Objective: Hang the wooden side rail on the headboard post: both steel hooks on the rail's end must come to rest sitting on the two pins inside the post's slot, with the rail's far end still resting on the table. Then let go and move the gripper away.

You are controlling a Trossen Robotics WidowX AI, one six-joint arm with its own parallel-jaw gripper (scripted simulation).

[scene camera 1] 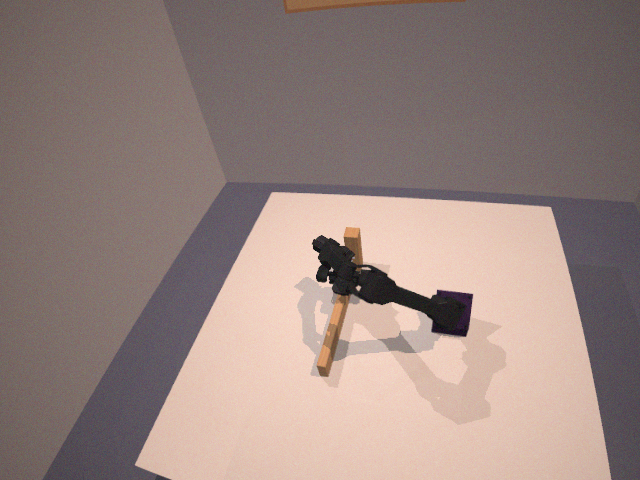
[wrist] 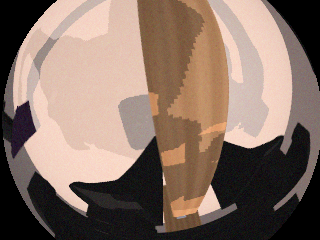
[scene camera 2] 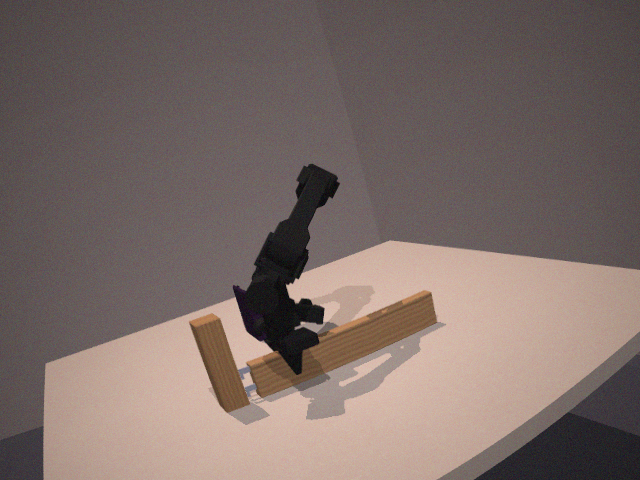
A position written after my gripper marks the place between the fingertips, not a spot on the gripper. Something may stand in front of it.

Observation:
In view: my gripper [scene camera 2: 295, 372], a wooden side rail [scene camera 2: 349, 342] and a headboard post [scene camera 2: 208, 331].
The wooden side rail shows as well in scene camera 1 [scene camera 1: 326, 357] and in the wrist view [wrist: 184, 55]. My gripper is seen too in scene camera 1 [scene camera 1: 346, 290] and in the wrist view [wrist: 175, 136].

